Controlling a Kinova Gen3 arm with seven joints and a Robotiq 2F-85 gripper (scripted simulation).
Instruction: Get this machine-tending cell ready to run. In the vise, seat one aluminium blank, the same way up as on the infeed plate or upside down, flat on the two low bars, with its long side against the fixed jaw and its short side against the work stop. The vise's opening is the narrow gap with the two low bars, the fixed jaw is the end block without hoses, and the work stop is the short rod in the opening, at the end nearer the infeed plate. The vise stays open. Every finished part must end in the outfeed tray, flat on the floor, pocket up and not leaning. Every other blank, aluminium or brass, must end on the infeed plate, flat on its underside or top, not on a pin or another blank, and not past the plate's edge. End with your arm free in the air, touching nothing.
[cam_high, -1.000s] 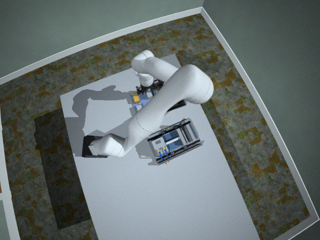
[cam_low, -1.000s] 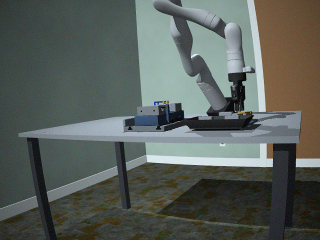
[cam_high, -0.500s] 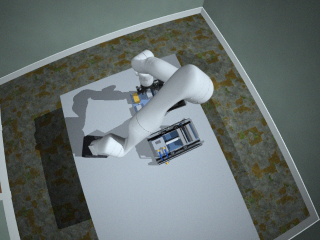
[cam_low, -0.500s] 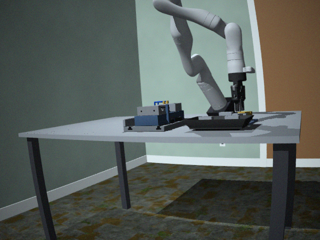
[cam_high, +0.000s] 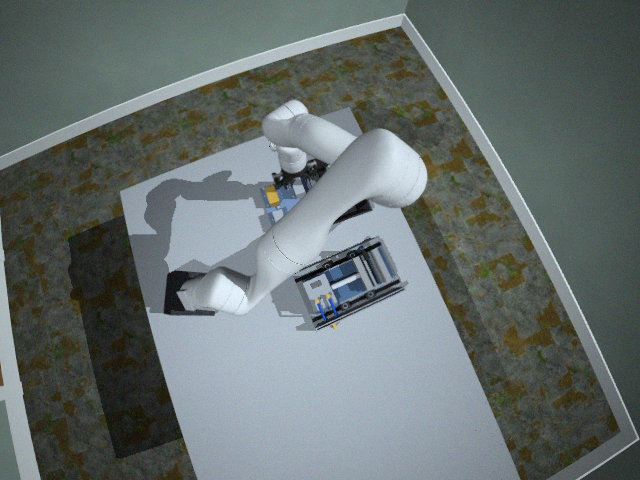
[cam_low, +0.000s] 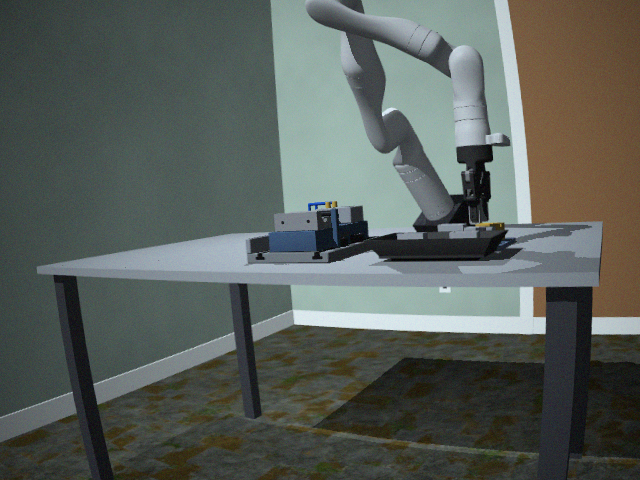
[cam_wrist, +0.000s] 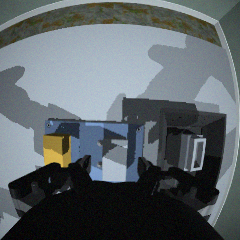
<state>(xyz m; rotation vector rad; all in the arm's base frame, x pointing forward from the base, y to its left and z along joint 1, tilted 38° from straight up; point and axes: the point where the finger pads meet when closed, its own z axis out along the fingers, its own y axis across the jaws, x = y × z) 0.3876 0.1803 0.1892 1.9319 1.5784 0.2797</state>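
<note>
My hand is 9 cm past the brass blank, 4 cm above it and 3 cm to the right of it. The rest, counted from my hand: vise: 34 cm to the right, 7 cm behind, 3 cm below.
</note>
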